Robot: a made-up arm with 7 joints. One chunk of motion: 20 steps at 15 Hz.
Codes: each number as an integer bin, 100 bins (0 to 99) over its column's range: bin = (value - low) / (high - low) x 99, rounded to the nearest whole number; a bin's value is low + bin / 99 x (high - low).
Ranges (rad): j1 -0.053..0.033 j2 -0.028..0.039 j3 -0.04..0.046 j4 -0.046..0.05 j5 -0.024..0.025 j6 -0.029..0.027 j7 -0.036..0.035
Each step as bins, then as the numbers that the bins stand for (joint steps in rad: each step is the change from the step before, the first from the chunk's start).
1 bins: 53 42 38 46 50 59 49
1 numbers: -0.00696 0.00042 -0.00699 -0.00139 0.00075 0.00437 -0.00086
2 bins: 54 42 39 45 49 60 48
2 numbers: -0.00609 0.00042 -0.00612 -0.00236 0.00025 0.00494 -0.00158
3 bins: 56 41 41 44 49 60 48
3 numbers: -0.00435 -0.00025 -0.00438 -0.00333 0.00025 0.00494 -0.00158
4 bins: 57 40 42 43 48 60 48
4 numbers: -0.00348 -0.00093 -0.00352 -0.00430 -0.00024 0.00494 -0.00158
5 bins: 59 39 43 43 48 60 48
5 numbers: -0.00175 -0.00161 -0.00265 -0.00430 -0.00024 0.00494 -0.00158
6 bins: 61 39 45 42 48 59 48
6 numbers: -0.00001 -0.00161 -0.00091 -0.00527 -0.00024 0.00437 -0.00158
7 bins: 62 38 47 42 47 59 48
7 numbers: 0.00086 -0.00228 0.00083 -0.00527 -0.00074 0.00437 -0.00158
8 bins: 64 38 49 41 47 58 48
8 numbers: 0.00260 -0.00228 0.00257 -0.00624 -0.00074 0.00381 -0.00158
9 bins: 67 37 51 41 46 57 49
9 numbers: 0.00520 -0.00296 0.00430 -0.00624 -0.00123 0.00324 -0.00086
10 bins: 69 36 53 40 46 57 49
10 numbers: 0.00694 -0.00364 0.00604 -0.00721 -0.00123 0.00324 -0.00086
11 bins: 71 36 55 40 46 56 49
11 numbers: 0.00868 -0.00364 0.00778 -0.00721 -0.00123 0.00268 -0.00086
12 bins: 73 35 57 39 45 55 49
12 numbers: 0.01041 -0.00431 0.00952 -0.00818 -0.00173 0.00211 -0.00086
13 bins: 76 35 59 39 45 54 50
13 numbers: 0.01302 -0.00431 0.01125 -0.00818 -0.00173 0.00155 -0.00014
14 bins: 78 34 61 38 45 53 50
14 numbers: 0.01476 -0.00499 0.01299 -0.00915 -0.00173 0.00098 -0.00014
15 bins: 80 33 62 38 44 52 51
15 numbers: 0.01649 -0.00567 0.01386 -0.00915 -0.00222 0.00041 0.00058
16 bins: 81 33 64 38 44 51 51
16 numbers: 0.01736 -0.00567 0.01560 -0.00915 -0.00222 -0.00015 0.00058
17 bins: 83 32 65 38 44 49 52
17 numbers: 0.01910 -0.00634 0.01646 -0.00915 -0.00222 -0.00128 0.00129
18 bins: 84 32 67 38 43 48 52
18 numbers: 0.01997 -0.00634 0.01820 -0.00915 -0.00272 -0.00185 0.00129
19 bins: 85 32 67 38 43 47 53
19 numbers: 0.02084 -0.00634 0.01820 -0.00915 -0.00272 -0.00241 0.00201
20 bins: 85 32 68 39 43 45 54
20 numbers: 0.02084 -0.00634 0.01907 -0.00818 -0.00272 -0.00355 0.00273
